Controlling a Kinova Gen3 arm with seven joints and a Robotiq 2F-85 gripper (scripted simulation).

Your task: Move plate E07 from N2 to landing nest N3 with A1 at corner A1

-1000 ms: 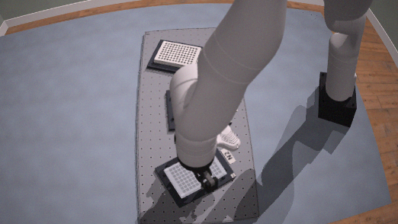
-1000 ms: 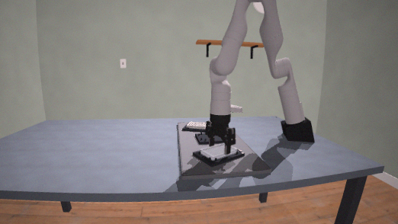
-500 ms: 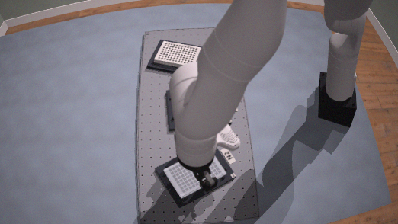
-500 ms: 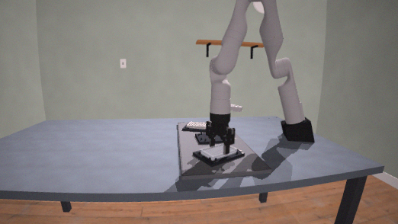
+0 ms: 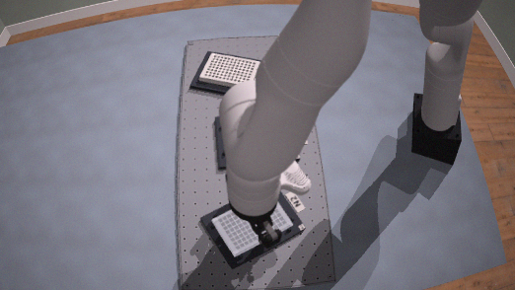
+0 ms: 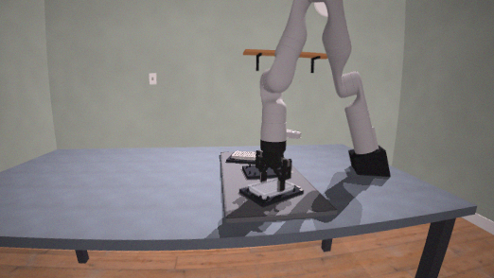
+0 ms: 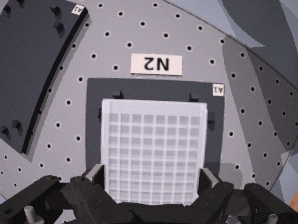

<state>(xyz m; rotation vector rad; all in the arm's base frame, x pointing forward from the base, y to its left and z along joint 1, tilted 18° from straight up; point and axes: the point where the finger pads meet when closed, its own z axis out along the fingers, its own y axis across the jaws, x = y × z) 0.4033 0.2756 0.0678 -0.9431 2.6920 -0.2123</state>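
Right now my hand is 10 mm above the plate. From my hand the other things lie so: A1 corner tag: 150 mm to the right, 70 mm behind, 20 mm below; then N2 label: 80 mm behind, 60 mm to the right, 30 mm below; then plate nest N2: 20 mm below.
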